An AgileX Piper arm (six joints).
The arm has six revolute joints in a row. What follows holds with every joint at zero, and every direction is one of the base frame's.
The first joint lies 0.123 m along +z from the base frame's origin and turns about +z.
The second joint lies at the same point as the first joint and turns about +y.
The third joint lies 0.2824 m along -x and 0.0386 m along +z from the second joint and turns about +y.
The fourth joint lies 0.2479 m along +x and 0.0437 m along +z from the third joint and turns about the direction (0.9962, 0, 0.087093).
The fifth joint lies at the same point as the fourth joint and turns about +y.
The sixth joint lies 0.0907 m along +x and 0.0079 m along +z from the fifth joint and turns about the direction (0.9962, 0, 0.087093).
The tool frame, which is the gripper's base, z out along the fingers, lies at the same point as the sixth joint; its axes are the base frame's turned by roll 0, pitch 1.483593 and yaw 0 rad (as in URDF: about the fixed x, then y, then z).
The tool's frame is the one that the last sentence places.
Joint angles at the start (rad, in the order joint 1, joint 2, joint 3, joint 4, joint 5, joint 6):
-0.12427 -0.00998 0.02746 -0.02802 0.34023 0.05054
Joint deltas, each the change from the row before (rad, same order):
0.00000 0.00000 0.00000 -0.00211 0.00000 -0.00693
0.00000 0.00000 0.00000 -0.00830 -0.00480 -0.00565
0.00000 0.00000 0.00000 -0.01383 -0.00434 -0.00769
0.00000 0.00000 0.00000 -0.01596 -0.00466 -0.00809
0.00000 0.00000 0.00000 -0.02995 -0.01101 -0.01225
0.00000 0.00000 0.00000 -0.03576 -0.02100 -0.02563
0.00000 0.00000 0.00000 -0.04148 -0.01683 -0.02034
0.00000 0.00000 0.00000 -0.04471 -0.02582 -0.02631
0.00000 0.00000 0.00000 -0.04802 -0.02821 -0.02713
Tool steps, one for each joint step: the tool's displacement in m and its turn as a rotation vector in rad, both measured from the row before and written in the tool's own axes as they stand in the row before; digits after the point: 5 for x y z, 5 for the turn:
0.00000 -0.00006 0.00000 0.00070 -0.00003 -0.00892
-0.00045 -0.00023 0.00000 0.00255 -0.00491 -0.01348
-0.00041 -0.00039 0.00000 0.00437 -0.00449 -0.02076
-0.00044 -0.00045 0.00000 0.00503 -0.00479 -0.02320
-0.00103 -0.00082 -0.00001 0.00927 -0.01116 -0.04067
-0.00194 -0.00093 -0.00002 0.01080 -0.02097 -0.05974
-0.00154 -0.00106 -0.00002 0.01213 -0.01652 -0.06013
-0.00233 -0.00110 -0.00004 0.01295 -0.02521 -0.06946
-0.00253 -0.00113 -0.00004 0.01341 -0.02727 -0.07380

